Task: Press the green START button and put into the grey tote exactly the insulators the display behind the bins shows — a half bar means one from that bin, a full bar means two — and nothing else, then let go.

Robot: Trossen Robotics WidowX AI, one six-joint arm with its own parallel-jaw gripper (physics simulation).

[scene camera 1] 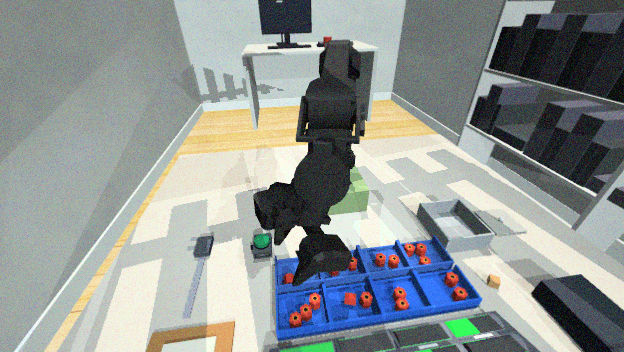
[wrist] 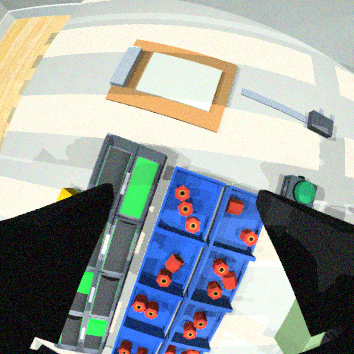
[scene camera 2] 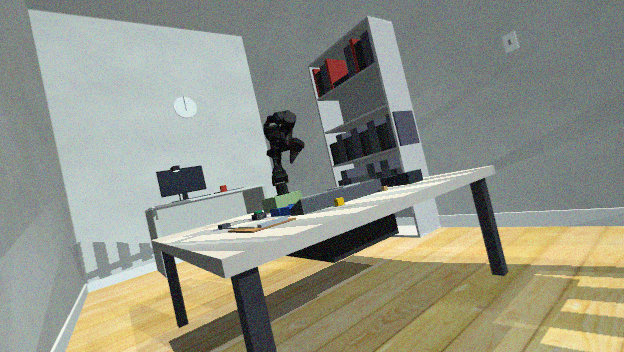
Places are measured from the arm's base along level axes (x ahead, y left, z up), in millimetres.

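Pixels of known places: gripper, fingertip midpoint: [scene camera 1: 285, 263] [wrist: 187, 194] [scene camera 2: 283, 166]; arm's base, origin of the base link: [wrist: 333, 334] [scene camera 2: 283, 194].
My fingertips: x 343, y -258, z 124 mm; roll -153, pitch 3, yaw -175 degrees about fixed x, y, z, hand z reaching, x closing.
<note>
Ahead of a thing's pixels: the offset from my fingertips to its middle. "*": to the spot under its first point.
The black gripper [scene camera 1: 287, 263] [wrist: 185, 190] is open and empty, above the near-left bins. The blue bin block [scene camera 1: 330, 331] [wrist: 200, 176] has two rows of compartments, each showing two or three red insulators @[dx +10, dy +163, dz -189 mm] [scene camera 1: 366, 299] @[dx -1, dy +7, dz -189 mm] [wrist: 182, 193]; the arm partly hides the far row in scene camera 1. The green START button @[dx -226, dy -21, dz -187 mm] [scene camera 1: 261, 240] [scene camera 2: 258, 213] [wrist: 304, 192] stands left of the bins. The grey display @[* dx +41, dy -49, dz -180 mm] [wrist: 161, 156] is lit: a green bar @[dx +74, dy +7, dz -183 mm] [scene camera 1: 306, 347] [wrist: 140, 187] fills one panel, another @[dx +139, dy +325, dz -183 mm] [scene camera 1: 461, 327] [wrist: 96, 327] fills about half. The grey tote @[dx -98, dy +506, dz -180 mm] [scene camera 1: 462, 242] shows no insulator inside.
A green block [scene camera 1: 352, 197] [scene camera 2: 282, 201] [wrist: 292, 330] stands beyond the bins. An orange-brown frame @[* dx -34, dy -133, dz -201 mm] [scene camera 1: 225, 332] [wrist: 227, 95] and a dark-headed tool @[* dx -274, dy -174, dz -188 mm] [scene camera 1: 203, 246] [wrist: 320, 123] lie left. A yellow block @[dx +213, dy +48, dz -194 mm] [scene camera 2: 339, 202] [wrist: 66, 195], a tan block @[dx +72, dy +469, dz -197 mm] [scene camera 1: 493, 281] and a black box @[dx +228, dy +556, dz -179 mm] [scene camera 1: 580, 305] also lie there.
</note>
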